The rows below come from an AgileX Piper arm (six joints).
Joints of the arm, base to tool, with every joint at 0 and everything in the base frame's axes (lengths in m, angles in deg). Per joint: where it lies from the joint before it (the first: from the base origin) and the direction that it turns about. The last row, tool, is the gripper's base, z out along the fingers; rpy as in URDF.
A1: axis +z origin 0 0 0.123
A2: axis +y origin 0 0 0
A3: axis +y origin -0.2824 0 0.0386
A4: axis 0.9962 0 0.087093 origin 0.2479 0 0.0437
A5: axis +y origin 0 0 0
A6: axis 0.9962 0 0.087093 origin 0.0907 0 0.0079
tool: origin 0 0 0 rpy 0 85.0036 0
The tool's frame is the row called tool.
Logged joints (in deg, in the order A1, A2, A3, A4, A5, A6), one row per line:
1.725, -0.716, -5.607, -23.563, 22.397, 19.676
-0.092, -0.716, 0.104, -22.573, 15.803, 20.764
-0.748, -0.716, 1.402, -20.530, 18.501, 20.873
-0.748, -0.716, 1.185, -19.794, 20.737, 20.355
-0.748, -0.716, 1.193, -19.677, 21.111, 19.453
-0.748, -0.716, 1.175, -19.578, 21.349, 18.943
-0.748, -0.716, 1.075, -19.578, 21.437, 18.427
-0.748, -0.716, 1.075, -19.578, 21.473, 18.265
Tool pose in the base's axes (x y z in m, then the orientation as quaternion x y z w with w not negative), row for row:
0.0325, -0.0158, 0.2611, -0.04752, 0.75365, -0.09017, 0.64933
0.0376, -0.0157, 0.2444, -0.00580, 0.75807, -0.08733, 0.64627
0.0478, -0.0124, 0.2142, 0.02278, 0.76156, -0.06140, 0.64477
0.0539, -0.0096, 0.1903, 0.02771, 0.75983, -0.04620, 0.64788
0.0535, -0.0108, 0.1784, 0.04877, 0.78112, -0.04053, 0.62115
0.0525, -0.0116, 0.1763, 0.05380, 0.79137, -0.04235, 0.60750
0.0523, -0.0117, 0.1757, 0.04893, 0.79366, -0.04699, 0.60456
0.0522, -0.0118, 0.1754, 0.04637, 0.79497, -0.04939, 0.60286
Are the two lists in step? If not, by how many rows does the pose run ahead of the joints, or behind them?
The pose runs 2 rows behind the joints: the pose in row i belongs to the joints in row i - 2.
